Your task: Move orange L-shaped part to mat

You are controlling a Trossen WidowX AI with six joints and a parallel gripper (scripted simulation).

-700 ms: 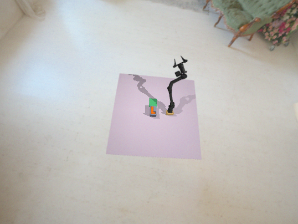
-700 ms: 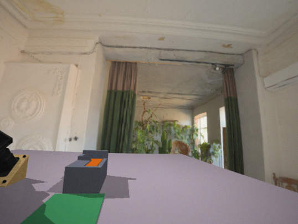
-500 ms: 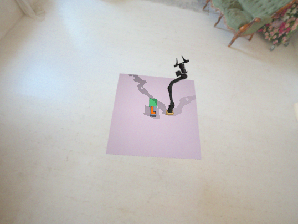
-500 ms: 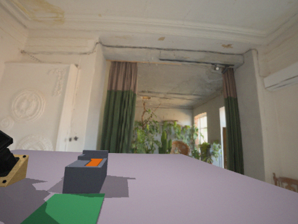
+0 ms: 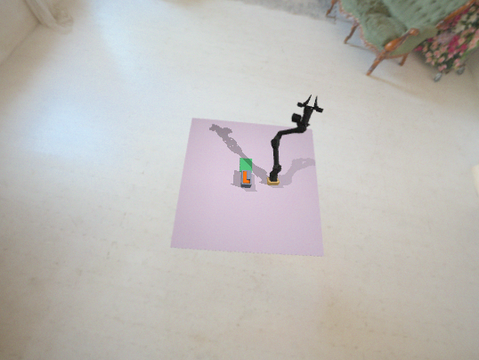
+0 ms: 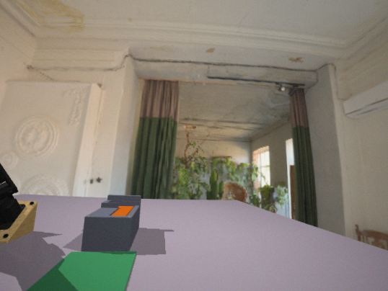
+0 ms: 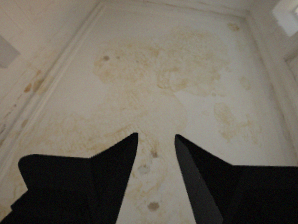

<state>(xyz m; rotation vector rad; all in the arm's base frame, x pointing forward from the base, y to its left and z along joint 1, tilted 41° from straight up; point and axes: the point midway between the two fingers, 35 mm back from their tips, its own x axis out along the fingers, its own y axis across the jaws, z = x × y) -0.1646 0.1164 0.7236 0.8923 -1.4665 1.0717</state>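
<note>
My gripper tip is 45 cm short of the orange L-shaped part, 40 cm to the right of it and 64 cm above it. The rest, counted from my gripper tip: green mat (43 cm ahead, 24 cm to the left, 70 cm below).
</note>
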